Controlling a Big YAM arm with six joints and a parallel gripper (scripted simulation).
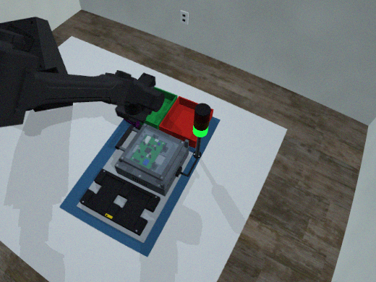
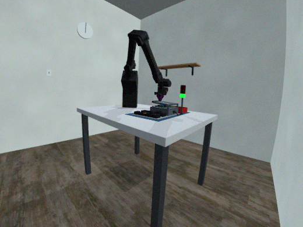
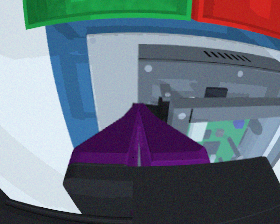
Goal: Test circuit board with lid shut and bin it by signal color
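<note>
My gripper is now 1 cm to the left of the black latch hook, 1 cm short of it and 1 cm above it. Also, from my hand: green circuit board (7 cm to the right, 6 cm ahead, 2 cm below); tester lid (8 cm to the right, 6 cm ahead); green bin (14 cm to the left, 8 cm below).
</note>
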